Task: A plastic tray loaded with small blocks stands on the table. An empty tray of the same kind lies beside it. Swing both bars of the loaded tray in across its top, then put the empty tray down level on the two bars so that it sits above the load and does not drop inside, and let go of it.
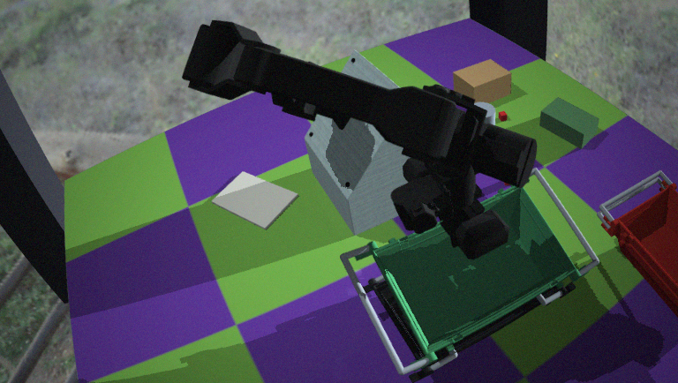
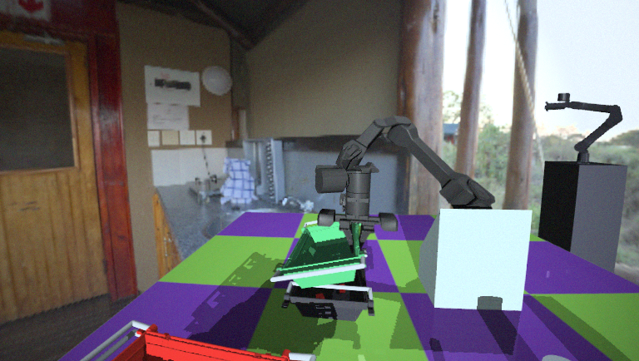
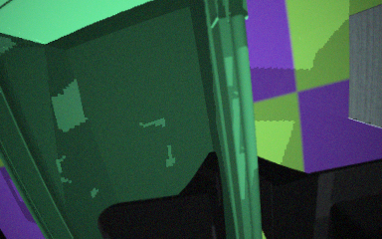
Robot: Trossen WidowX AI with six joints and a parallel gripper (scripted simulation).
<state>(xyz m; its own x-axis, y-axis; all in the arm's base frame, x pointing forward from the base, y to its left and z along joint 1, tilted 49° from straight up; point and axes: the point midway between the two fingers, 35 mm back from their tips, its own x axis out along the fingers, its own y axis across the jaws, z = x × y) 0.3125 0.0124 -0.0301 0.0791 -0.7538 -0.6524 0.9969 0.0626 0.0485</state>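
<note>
Now: gripper tip 70 mm short of the green tray and 20 mm below it. From my gripper tip the other things lie so: dark green block: 210 mm behind, 450 mm to the left, 90 mm below; white sheet: 360 mm behind, 230 mm to the right, 100 mm below; grey cylinder: 290 mm behind, 250 mm to the left, 70 mm below.
</note>
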